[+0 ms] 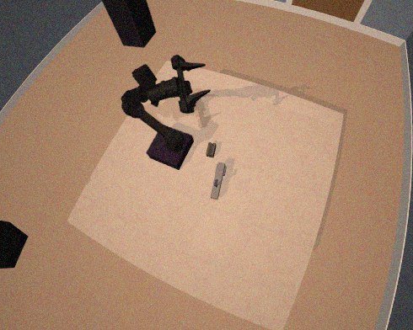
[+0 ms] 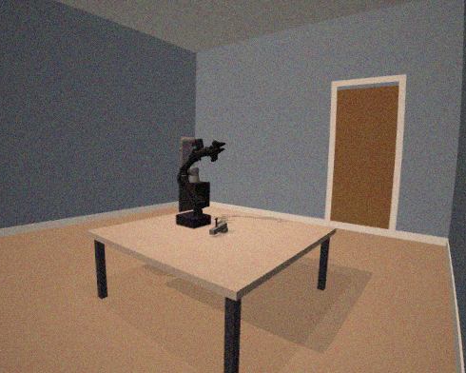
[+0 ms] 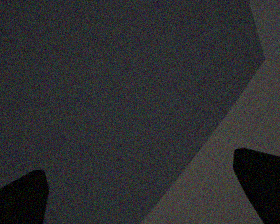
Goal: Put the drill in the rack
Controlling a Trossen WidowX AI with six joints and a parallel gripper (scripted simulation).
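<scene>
The drill lies 60 mm ahead of my gripper tip, 120 mm to the right of it and 550 mm below it. The rest, counted from my gripper tip: dark block (30 mm behind, 10 mm to the left, 580 mm below).
</scene>
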